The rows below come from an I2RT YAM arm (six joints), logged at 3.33 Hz.
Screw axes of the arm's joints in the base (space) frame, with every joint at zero. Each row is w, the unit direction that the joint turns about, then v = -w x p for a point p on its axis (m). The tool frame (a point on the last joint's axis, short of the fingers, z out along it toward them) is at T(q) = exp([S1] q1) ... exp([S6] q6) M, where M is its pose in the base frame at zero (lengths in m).
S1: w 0 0 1 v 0 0 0
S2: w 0 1 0 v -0.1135 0 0.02
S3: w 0 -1 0 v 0.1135 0 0.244
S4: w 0 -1 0 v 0.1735 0 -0.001
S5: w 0 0 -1 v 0 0.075 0
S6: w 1 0 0 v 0 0.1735 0
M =
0 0 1 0.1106
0 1 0 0
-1 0 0 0.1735
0 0 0 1
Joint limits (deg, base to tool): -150..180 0..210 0..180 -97..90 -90..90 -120..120
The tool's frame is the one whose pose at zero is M.
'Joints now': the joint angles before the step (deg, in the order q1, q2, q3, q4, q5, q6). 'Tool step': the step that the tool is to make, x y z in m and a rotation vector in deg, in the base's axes. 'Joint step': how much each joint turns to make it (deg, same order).
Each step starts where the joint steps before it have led.
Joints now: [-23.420 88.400 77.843 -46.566 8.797 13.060]
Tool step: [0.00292 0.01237 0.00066 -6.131 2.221 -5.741]
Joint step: [3.343 -0.043 0.001 -0.875 10.382 4.283]
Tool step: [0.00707 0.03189 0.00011 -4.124 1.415 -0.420]
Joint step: [6.603 -0.067 -0.002 -1.813 7.367 4.066]
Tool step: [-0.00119 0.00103 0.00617 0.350 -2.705 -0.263]
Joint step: [0.065 -1.005 0.001 1.157 -0.657 0.875]
